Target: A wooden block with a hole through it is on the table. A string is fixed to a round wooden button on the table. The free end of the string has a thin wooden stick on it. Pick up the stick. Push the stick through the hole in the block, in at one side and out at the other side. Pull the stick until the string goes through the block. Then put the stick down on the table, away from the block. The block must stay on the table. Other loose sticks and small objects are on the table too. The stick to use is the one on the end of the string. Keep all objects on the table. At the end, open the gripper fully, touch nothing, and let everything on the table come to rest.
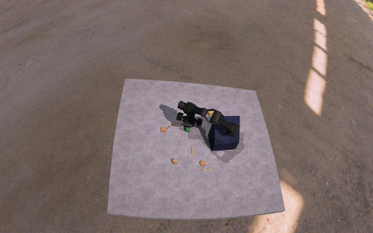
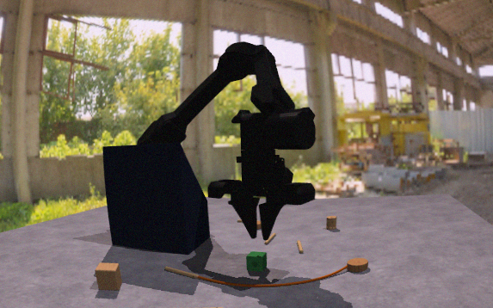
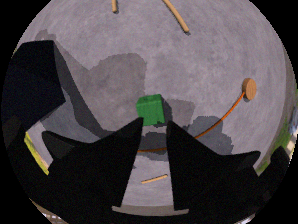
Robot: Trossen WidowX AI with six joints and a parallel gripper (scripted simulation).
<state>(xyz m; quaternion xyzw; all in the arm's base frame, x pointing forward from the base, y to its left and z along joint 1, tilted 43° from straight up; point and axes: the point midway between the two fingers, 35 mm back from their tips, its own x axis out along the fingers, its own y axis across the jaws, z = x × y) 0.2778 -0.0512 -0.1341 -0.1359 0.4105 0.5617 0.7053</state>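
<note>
My gripper tip is now 1 cm past the green block and 4 cm above it. From my gripper tip the other things lie so: round wooden button (18 cm ahead, 2 cm to the right, 5 cm below); then short wooden cylinder (14 cm ahead, 27 cm to the left, 4 cm below); then wooden block (23 cm behind, 16 cm to the right, 4 cm below).
</note>
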